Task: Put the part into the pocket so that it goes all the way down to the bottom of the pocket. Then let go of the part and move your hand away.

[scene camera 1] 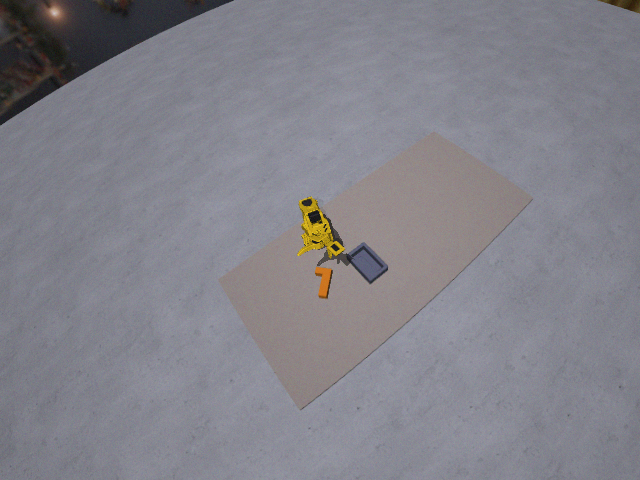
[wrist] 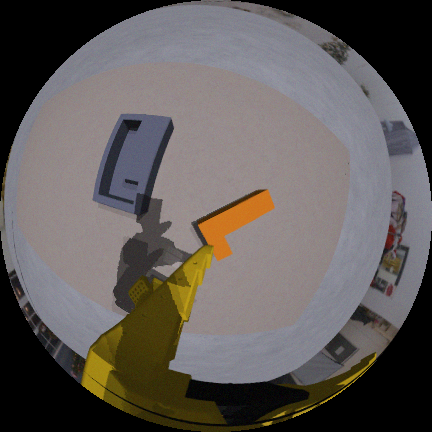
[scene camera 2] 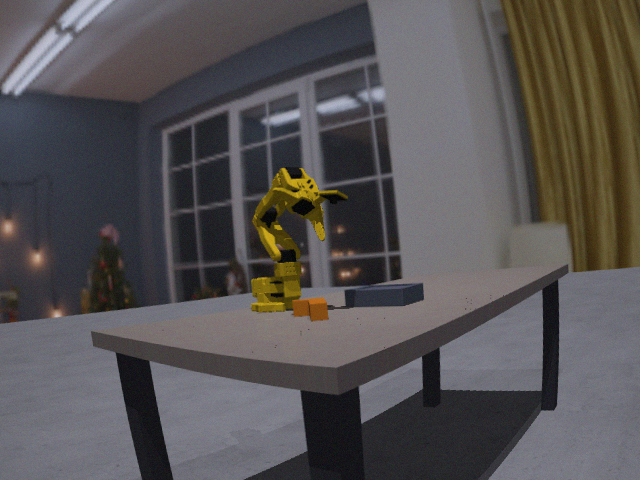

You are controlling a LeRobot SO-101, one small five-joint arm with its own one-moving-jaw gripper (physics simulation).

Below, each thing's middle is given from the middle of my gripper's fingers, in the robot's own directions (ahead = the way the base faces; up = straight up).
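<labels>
Orange L-shaped block [wrist: 214,226]: 210 mm below my hand, 10 mm to the right of it and 40 mm ahead of it. Pocket [scene camera 2: 393,294]: 210 mm below my hand, 90 mm ahead of it and 160 mm to the left of it. Going by their middles, the orange L-shaped block is the nearest to my hand of the things named here.
</labels>
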